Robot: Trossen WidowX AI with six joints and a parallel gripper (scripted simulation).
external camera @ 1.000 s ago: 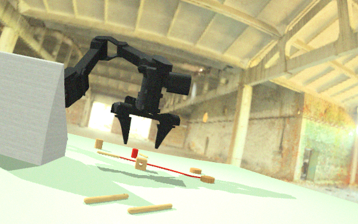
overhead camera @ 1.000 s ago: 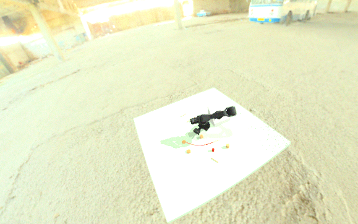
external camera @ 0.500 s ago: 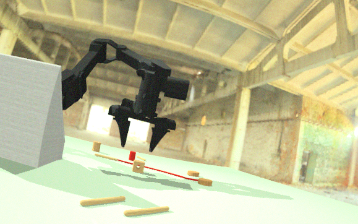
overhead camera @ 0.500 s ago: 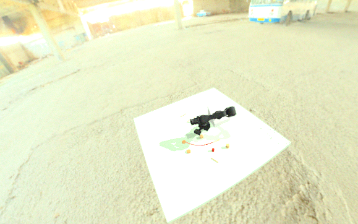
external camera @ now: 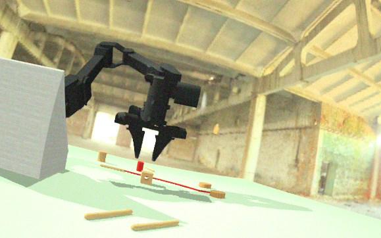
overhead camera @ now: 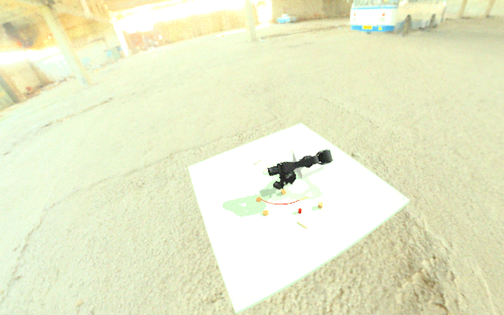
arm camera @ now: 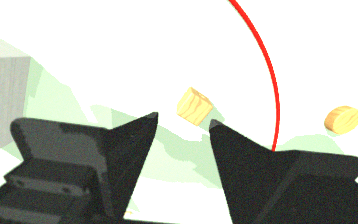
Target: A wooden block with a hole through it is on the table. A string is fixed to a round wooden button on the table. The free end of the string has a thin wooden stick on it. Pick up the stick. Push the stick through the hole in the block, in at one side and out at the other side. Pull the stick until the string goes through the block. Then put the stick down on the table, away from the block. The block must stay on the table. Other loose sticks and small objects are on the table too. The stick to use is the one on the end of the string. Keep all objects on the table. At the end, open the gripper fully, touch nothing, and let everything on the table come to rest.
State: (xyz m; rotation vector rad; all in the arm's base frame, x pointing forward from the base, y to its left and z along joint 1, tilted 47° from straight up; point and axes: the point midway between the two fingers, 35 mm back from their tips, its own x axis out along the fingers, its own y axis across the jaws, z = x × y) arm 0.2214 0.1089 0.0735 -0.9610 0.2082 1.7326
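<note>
Right now my gripper tip is 40 mm above the wooden block and 10 mm short of it. Round my gripper tip: thin wooden stick: 110 mm to the left, 80 mm behind, 60 mm below; red cylinder: 200 mm to the left, 40 mm below, 20 mm behind; round wooden button: 200 mm ahead, 50 mm below, 10 mm to the right.
</note>
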